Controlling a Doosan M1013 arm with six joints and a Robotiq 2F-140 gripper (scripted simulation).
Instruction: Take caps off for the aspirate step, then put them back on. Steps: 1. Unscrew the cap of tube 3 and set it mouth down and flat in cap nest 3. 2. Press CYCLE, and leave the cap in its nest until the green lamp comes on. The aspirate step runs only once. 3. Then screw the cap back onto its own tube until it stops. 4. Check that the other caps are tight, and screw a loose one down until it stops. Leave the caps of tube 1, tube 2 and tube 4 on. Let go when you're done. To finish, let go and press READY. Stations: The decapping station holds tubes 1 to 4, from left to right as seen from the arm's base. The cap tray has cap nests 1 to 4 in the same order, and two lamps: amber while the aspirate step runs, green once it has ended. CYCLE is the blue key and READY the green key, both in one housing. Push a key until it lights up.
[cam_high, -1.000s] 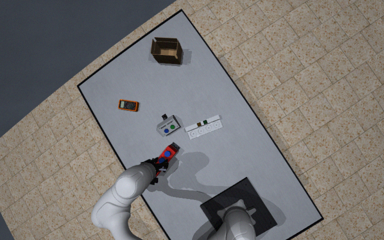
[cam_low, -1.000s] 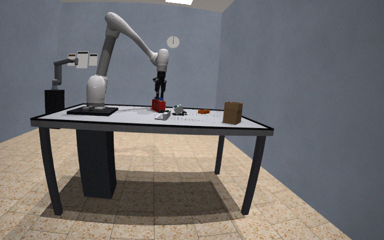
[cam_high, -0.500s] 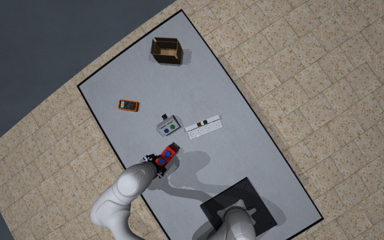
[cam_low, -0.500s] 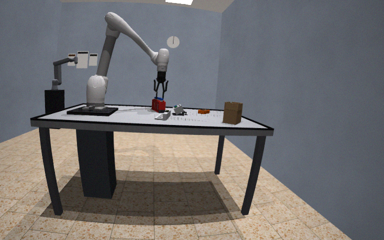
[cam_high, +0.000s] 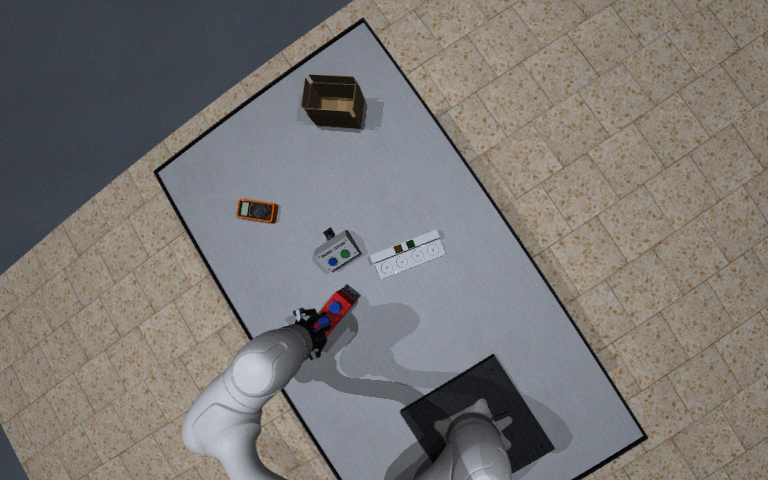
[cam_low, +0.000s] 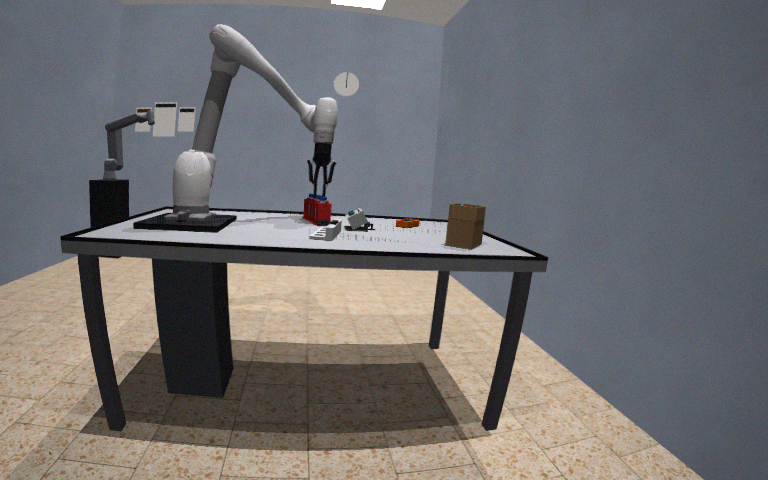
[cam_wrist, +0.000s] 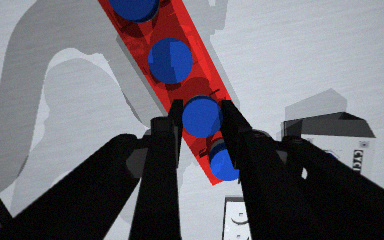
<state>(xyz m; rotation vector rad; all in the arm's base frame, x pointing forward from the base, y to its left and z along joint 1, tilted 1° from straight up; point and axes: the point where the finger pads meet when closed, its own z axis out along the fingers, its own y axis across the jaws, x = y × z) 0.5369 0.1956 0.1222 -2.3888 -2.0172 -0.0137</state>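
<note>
Right now the blue cap is 3 cm below my hand. The rest, counted from my hand: key housing (16 cm ahead, 12 cm to the right, 9 cm below); green ready key (14 cm to the right, 14 cm ahead, 8 cm below); blue cycle key (14 cm ahead, 10 cm to the right, 8 cm below).
</note>
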